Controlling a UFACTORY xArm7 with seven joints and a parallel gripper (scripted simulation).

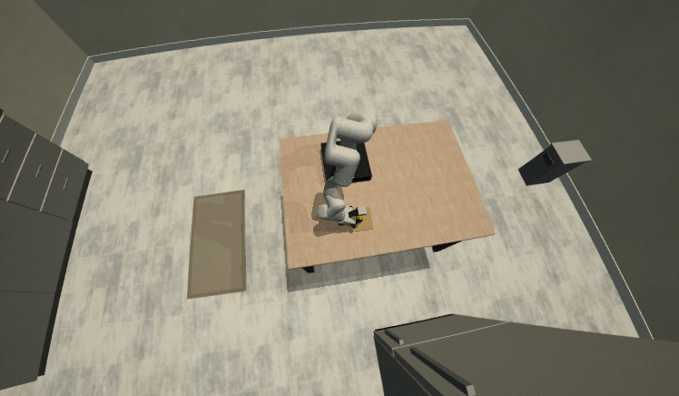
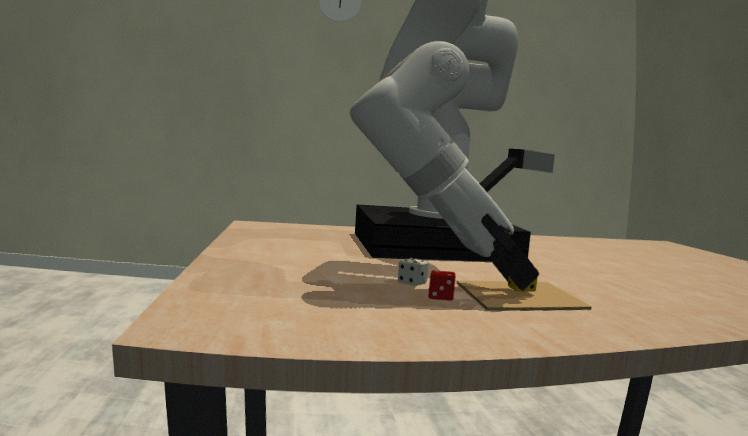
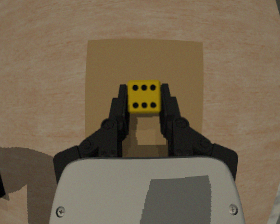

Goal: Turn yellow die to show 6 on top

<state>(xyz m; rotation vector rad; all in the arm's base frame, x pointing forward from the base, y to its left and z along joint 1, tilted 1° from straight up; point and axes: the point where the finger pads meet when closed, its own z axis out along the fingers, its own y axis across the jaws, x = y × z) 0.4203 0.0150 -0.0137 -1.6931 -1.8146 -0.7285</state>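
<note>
The yellow die is 10 mm to the left of my hand and 10 mm below it. Also, from my hand: white die 60 mm behind, 120 mm to the right, 20 mm below; red die 10 mm ahead, 100 mm to the right, 20 mm below; tan mat 10 mm to the left, 40 mm below.
</note>
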